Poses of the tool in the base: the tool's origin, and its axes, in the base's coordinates. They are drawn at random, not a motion.
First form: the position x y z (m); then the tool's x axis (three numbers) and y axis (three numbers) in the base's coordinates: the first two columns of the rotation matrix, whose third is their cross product.
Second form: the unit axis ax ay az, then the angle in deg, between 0 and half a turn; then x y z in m. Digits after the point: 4 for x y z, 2 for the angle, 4 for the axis.
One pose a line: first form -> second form
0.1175 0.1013 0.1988 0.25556 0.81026 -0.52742 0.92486 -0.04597 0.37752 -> 0.7621 0.6411 -0.0908 140.87 0.1175 0.1013 0.1988
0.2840 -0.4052 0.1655 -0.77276 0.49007 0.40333 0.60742 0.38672 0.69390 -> -0.3313 -0.8319 -0.4452 172.43 0.2840 -0.4052 0.1655
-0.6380 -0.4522 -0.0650 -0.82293 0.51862 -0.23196 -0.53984 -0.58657 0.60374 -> -0.0161 0.3604 0.9327 145.43 -0.6380 -0.4522 -0.0650
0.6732 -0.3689 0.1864 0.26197 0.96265 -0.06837 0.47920 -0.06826 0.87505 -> 0.7421 0.5914 0.3155 130.00 0.6732 -0.3689 0.1864
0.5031 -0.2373 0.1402 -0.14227 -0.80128 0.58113 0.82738 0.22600 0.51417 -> -0.0201 -0.5680 -0.8228 98.21 0.5031 -0.2373 0.1402
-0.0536 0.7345 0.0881 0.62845 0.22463 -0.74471 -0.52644 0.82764 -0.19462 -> -0.4235 0.7870 0.4487 56.82 -0.0536 0.7345 0.0881
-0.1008 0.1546 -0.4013 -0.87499 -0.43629 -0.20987 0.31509 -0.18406 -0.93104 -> -0.0530 0.6085 -0.7918 151.67 -0.1008 0.1546 -0.4013
